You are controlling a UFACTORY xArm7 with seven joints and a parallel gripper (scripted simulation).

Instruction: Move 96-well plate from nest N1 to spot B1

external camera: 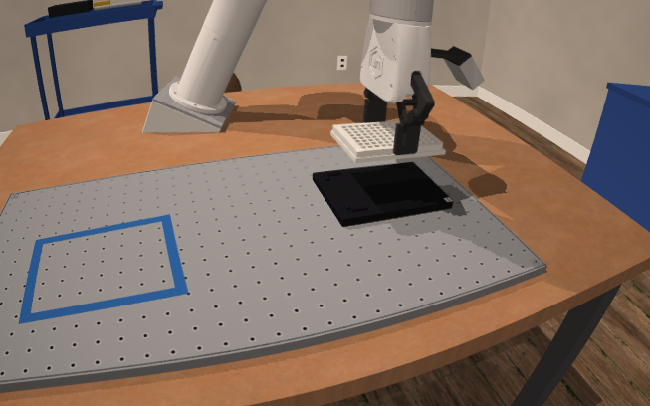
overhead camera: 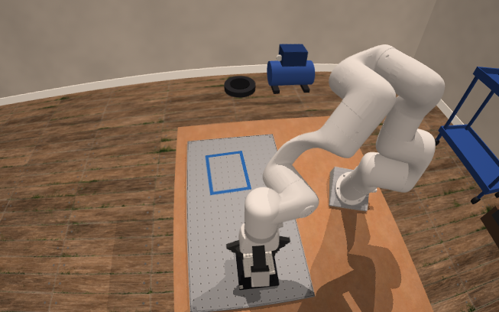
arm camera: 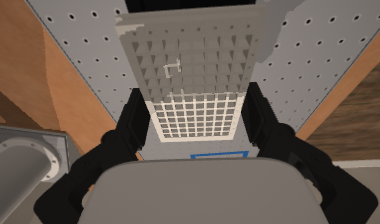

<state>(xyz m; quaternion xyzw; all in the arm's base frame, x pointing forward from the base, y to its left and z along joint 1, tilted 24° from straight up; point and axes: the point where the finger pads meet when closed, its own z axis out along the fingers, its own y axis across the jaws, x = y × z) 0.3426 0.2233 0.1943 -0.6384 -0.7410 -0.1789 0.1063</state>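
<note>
Right now my hand is 90 mm above the black plate nest. Also, from my hand: white 96-well plate (10 mm below).
</note>
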